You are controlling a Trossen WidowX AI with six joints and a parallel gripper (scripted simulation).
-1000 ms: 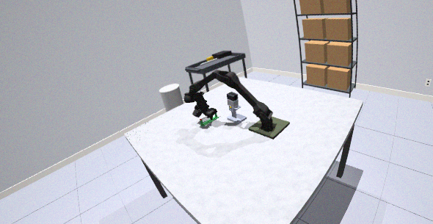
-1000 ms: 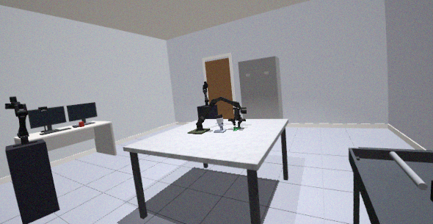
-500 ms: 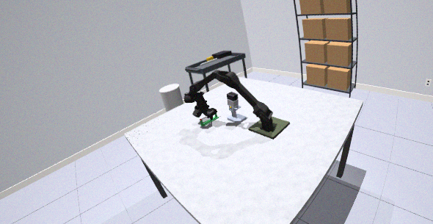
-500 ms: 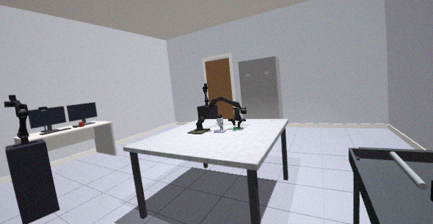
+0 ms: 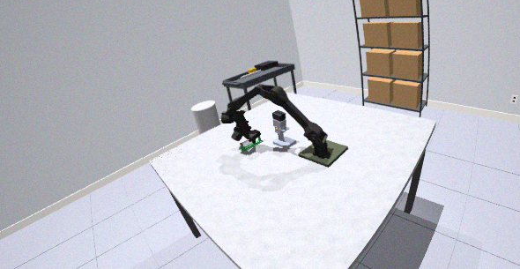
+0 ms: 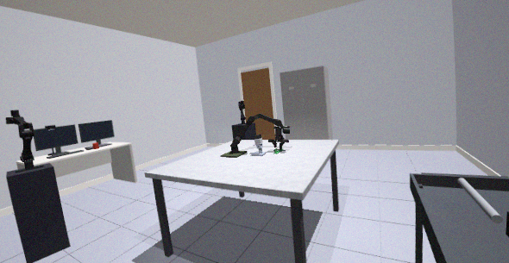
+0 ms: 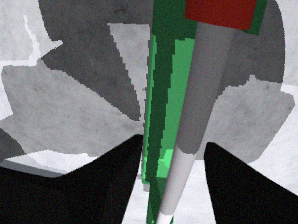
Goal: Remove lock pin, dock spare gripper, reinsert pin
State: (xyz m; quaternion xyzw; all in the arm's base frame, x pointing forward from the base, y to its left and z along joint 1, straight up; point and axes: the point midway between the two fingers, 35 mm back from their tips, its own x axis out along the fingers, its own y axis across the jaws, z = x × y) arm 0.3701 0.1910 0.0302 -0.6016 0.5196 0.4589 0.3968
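Right now the green holder is 1 cm to the left of my gripper tip and 1 cm above it. Round my gripper tip: mount: 12 cm behind, 13 cm to the right, 4 cm above; then spare gripper: 11 cm behind, 13 cm to the right, 11 cm above.
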